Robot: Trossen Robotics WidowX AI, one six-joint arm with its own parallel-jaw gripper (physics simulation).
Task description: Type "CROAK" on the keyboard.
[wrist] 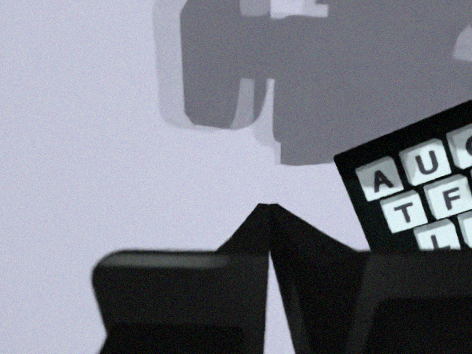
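The black keyboard with white keys shows at the right of the wrist view, tilted, with its left end in sight. Its top row shows the A key, the U key and part of another key at the frame's right edge. Below are the T key, the F key and part of the L key. My gripper is shut and empty, with its fingertips together. In the view the tips are to the left of the keyboard, over the pale surface. The rest of the keyboard is out of frame or hidden behind the right finger.
A pale table surface lies around the keyboard. A grey shadow of the arm falls across it at the top and reaches the keyboard's upper edge.
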